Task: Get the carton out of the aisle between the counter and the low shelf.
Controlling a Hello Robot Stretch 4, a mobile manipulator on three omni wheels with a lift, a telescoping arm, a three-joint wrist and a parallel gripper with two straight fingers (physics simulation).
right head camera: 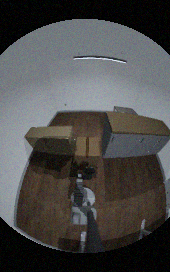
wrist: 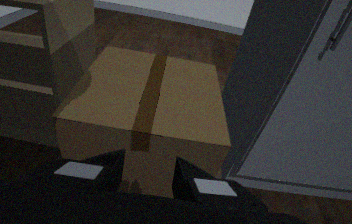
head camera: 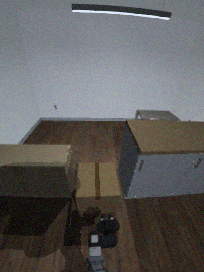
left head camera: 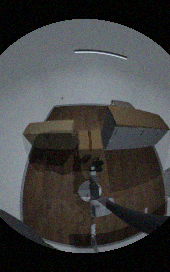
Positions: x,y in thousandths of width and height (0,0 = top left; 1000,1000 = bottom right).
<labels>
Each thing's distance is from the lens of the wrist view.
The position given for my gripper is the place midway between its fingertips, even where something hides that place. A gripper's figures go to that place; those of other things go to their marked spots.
my gripper (wrist: 425,752): 18 cm
brown carton (wrist: 445,480): 62 cm
counter (wrist: 797,440): 65 cm
</labels>
